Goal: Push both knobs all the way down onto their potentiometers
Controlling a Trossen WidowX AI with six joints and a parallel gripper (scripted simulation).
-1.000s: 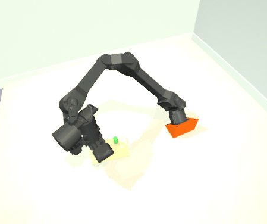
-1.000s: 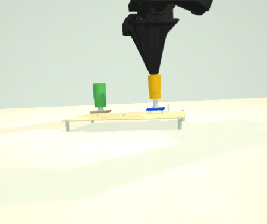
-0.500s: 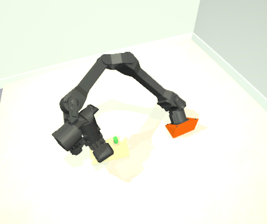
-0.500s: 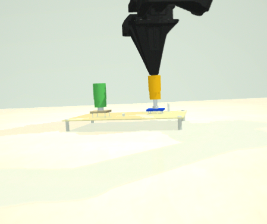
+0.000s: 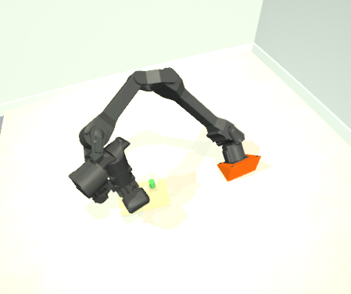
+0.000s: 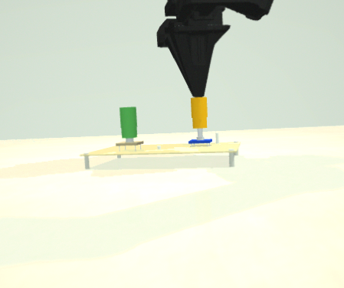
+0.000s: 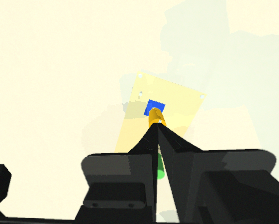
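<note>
The orange knob is 10 mm below my gripper tip. The rest, counted from my gripper tip: green knob 80 mm behind, 30 mm below, 10 mm to the right.
</note>
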